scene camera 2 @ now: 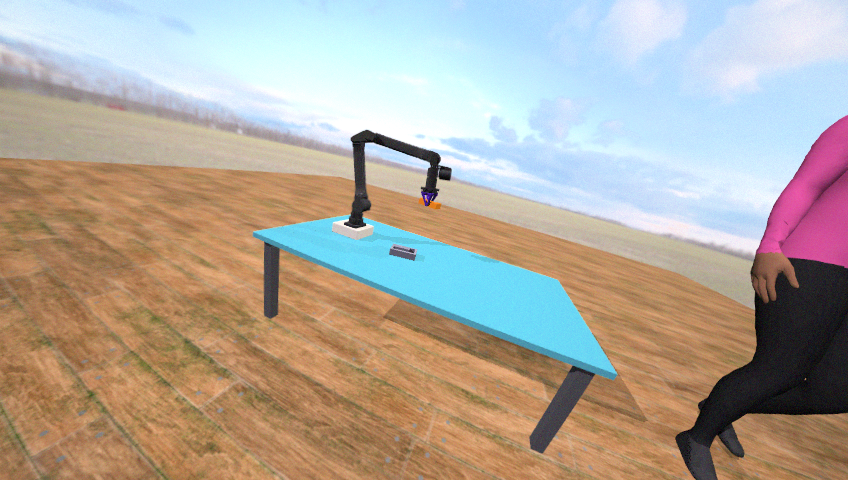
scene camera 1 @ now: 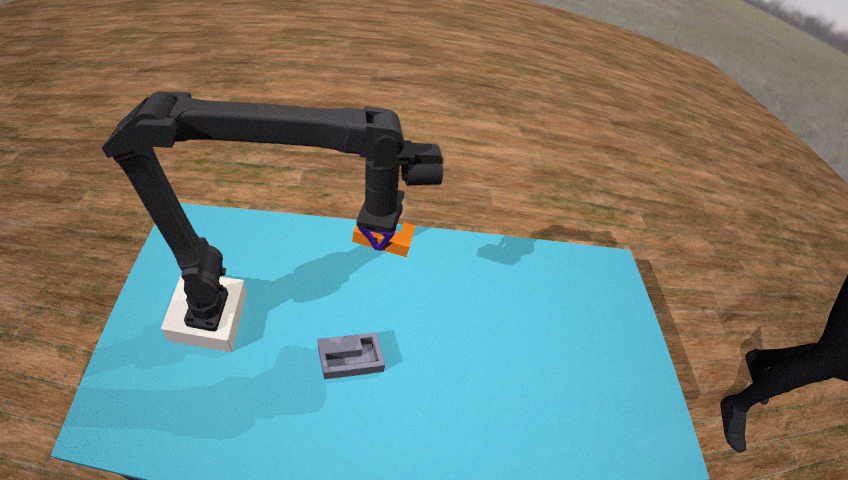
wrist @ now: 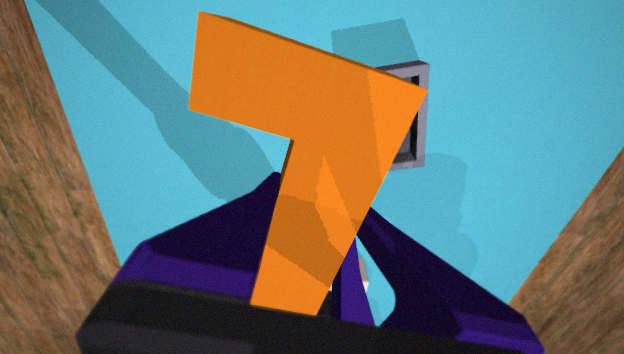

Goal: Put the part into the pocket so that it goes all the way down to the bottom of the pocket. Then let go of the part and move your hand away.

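Places are measured from the arm's base along level axes (x back, y right, z up), in metres.
Pixels of known places: gripper, fingertip midpoint: [scene camera 2: 427,206] [scene camera 1: 380,243] [wrist: 309,192]; arm's base at its link origin: [scene camera 2: 355,225] [scene camera 1: 207,308] [wrist: 322,304].
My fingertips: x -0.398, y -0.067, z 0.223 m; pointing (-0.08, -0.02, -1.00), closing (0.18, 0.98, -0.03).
Ahead of a thing's pixels: the offset from my fingertips to its top centre. Level surfaces: height alone.
The orange L-shaped part @[dx -0.005, dy -0.014, dz +0.032 m] [scene camera 1: 401,245] [scene camera 2: 436,205] [wrist: 320,120] is held high above the table, near its back edge in scene camera 1. My gripper [scene camera 1: 379,240] [scene camera 2: 427,201] [wrist: 309,192] has purple fingers and is shut on one leg of the part; the other leg sticks out past the fingers. The grey block with the L-shaped pocket @[dx +0.039, dy +0.109, dz -0.243 m] [scene camera 1: 352,371] [scene camera 2: 402,255] [wrist: 421,115] lies on the table, well apart from the part. Its pocket opening faces up. In the wrist view the part hides much of the block.
The arm's white base block [scene camera 1: 202,339] [scene camera 2: 352,232] stands on the blue table @[dz -0.279 m] [scene camera 1: 505,356] [scene camera 2: 464,285] [wrist: 525,100], left of the pocket block in both scene views. A person [scene camera 1: 785,362] [scene camera 2: 797,297] in dark trousers stands on the floor beyond the table's right end.
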